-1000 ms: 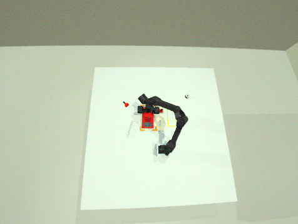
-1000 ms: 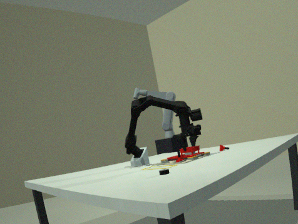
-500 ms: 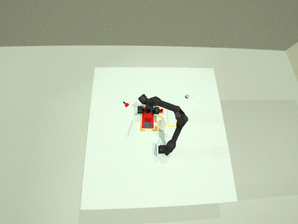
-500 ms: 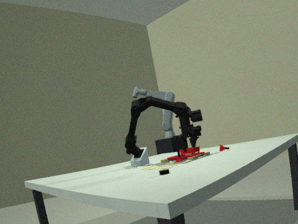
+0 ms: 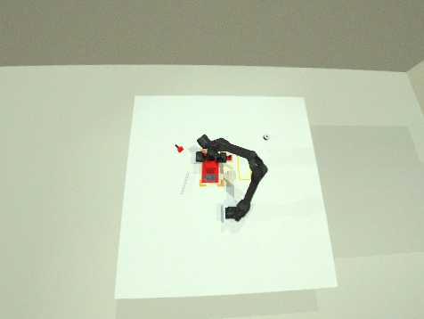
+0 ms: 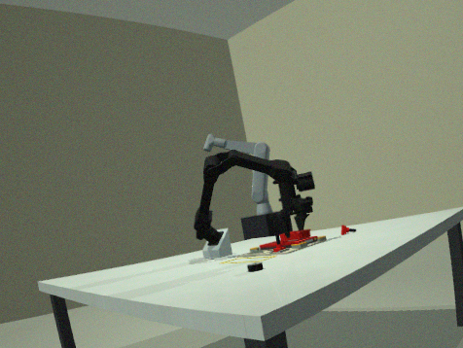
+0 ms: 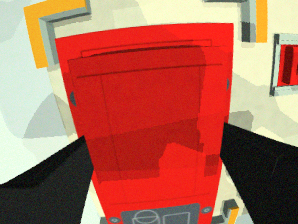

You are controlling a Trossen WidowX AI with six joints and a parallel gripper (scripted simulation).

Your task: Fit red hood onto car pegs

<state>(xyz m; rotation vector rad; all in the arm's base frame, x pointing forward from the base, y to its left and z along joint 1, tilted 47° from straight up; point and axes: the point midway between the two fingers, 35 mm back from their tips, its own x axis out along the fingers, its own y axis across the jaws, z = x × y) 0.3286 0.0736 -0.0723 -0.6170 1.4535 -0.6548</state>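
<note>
The red hood lies 1 cm above my gripper tip. From my gripper tip the other things lie so: grey wheel-like piece (40 cm to the right, 19 cm ahead, 3 cm below).
</note>
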